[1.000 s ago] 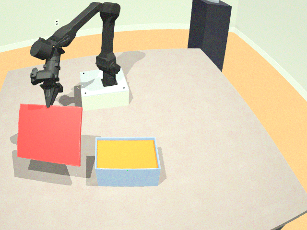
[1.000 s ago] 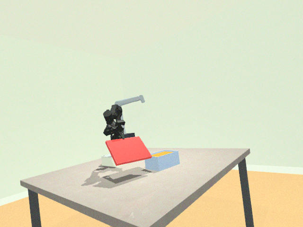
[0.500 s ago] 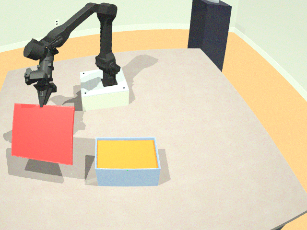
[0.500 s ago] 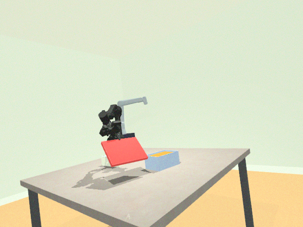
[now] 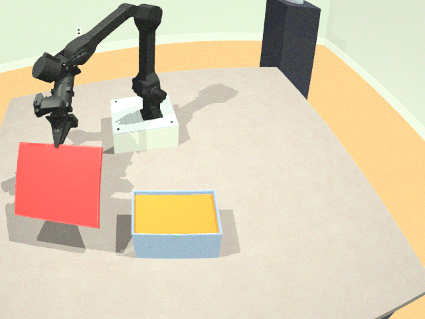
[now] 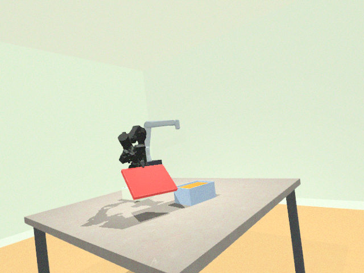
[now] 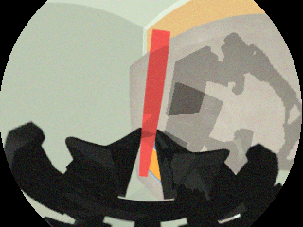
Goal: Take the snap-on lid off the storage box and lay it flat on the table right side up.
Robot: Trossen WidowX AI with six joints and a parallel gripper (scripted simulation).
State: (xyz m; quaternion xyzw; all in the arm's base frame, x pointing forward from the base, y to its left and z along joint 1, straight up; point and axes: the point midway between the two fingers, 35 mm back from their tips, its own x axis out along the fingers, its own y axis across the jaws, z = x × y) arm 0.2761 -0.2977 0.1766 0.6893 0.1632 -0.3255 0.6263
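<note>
The red lid is 6 cm ahead of my gripper tip, 5 cm below it and 2 cm to the right of it. From my gripper tip the other things lie so: storage box (26 cm to the left, 18 cm below, 13 cm ahead).
</note>
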